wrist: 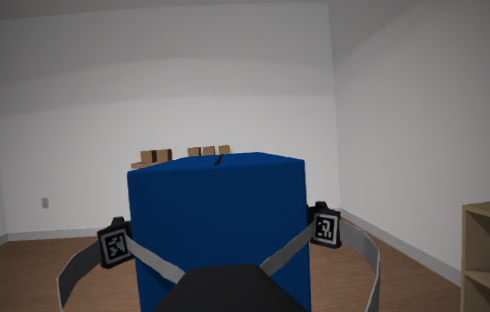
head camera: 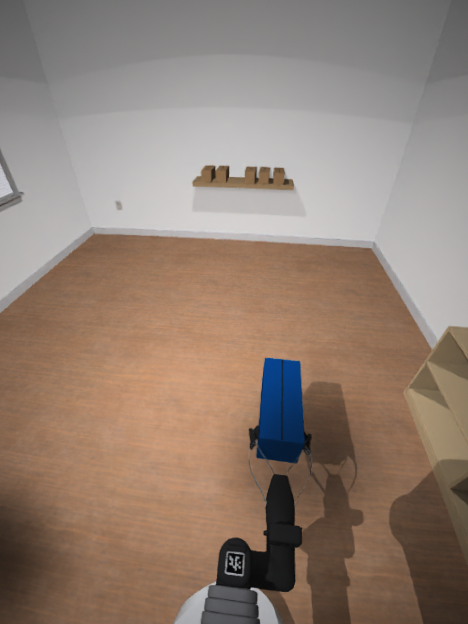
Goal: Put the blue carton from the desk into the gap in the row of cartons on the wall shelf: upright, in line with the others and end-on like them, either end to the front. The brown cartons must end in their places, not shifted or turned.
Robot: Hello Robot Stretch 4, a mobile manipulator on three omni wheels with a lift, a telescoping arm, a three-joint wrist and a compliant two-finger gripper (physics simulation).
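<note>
The blue carton [head camera: 281,403] [wrist: 220,215] is upright between the two fingers of my gripper [head camera: 280,441] [wrist: 220,235], which is shut on its sides near the close end. It is held in the air above the floor, its long side pointing away from me. Far off on the back wall, the wall shelf [head camera: 241,184] [wrist: 136,166] bears a row of brown cartons: two at the left [head camera: 207,173] [wrist: 148,156] and three at the right [head camera: 264,175] [wrist: 209,150], with a gap between the groups. In the wrist view the blue carton hides most of the shelf.
A beige shelf unit [head camera: 428,425] [wrist: 469,250] stands close at the right. A window sill [head camera: 11,200] shows at the left wall. A wall outlet [head camera: 118,205] [wrist: 45,203] is left of the shelf. Brown floor [head camera: 201,302] lies between me and the back wall.
</note>
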